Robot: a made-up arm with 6 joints.
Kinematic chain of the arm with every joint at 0, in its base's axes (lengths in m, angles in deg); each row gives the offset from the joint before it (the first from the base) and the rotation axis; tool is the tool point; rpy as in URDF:
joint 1: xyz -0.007 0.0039 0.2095 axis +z
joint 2: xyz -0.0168 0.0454 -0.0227 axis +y
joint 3: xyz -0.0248 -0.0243 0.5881 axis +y
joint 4: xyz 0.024 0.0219 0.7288 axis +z
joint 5: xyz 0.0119 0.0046 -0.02 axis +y
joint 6: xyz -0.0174 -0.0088 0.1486 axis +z
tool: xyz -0.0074 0.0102 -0.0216 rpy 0 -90 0
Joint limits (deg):
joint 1: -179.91..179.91
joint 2: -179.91..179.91
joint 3: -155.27..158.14
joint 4: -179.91..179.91
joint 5: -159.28..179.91
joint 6: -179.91..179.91
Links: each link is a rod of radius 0.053 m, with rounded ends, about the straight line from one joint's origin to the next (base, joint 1, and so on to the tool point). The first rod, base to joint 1, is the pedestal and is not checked.
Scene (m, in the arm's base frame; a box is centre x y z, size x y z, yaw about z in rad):
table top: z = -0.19
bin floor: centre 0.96 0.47 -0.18 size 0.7 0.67 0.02 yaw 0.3
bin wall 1: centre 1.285 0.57 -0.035 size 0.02 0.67 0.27 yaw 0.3
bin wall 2: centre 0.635 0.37 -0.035 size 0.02 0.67 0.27 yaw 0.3
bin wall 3: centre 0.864 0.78 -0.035 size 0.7 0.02 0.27 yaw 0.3
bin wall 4: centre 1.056 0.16 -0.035 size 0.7 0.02 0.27 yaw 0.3
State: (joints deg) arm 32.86 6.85 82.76 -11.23 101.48 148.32
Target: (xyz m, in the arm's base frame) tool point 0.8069 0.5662 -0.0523
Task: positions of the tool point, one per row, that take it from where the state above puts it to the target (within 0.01 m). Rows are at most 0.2 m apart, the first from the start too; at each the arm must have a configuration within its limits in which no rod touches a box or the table.
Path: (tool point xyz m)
1: 0.6952 0.4644 0.4854
2: 0.7612 0.5166 0.3241
3: 0.7996 0.5515 0.1426
4: 0.8069 0.5662 -0.0523

